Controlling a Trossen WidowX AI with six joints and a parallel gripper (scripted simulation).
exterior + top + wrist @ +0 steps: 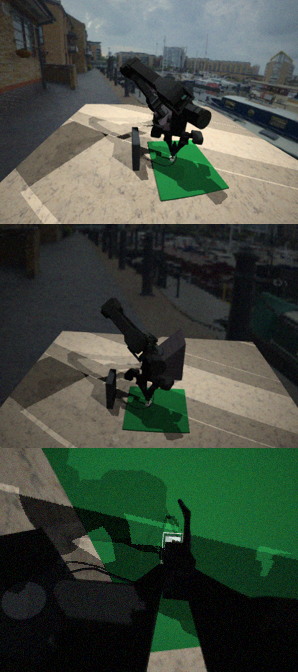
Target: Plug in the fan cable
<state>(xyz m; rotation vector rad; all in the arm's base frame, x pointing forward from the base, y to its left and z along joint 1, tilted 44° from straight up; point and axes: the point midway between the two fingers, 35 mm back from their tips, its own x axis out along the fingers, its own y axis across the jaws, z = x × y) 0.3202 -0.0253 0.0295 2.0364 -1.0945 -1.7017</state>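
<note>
My gripper tip is now 10 mm past the dark plug and 10 mm below it. The rest, counted from my gripper tip: green board: 10 mm ahead, 40 mm to the left, 60 mm below; then pale four-pin header: 10 mm behind, 40 mm below; then black fan: 20 mm behind, 140 mm to the right, 20 mm above.
</note>
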